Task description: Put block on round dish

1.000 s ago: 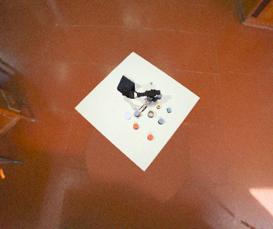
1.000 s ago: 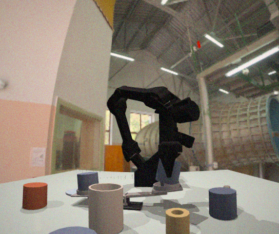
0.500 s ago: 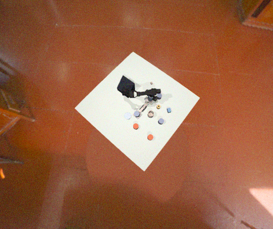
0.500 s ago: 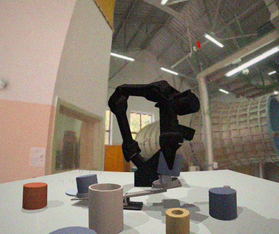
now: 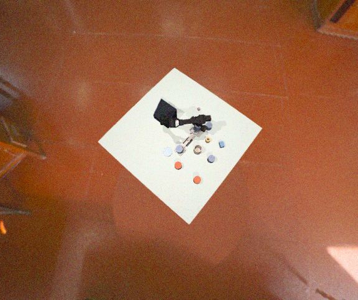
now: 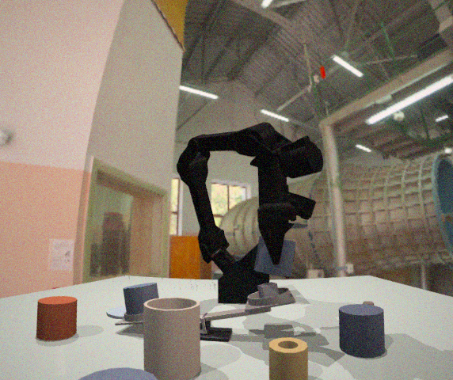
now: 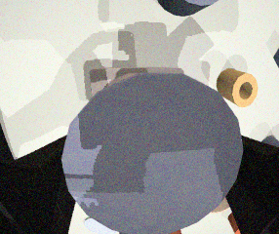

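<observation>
My gripper tip is now 10 mm to the left of the grey block and 60 mm above it. Round my gripper tip: tan hollow cup 110 mm ahead, 170 mm to the right, 100 mm below; then blue cube 300 mm ahead, 20 mm to the left, 120 mm below; then bead 120 mm behind, 270 mm to the left, 130 mm below.
</observation>
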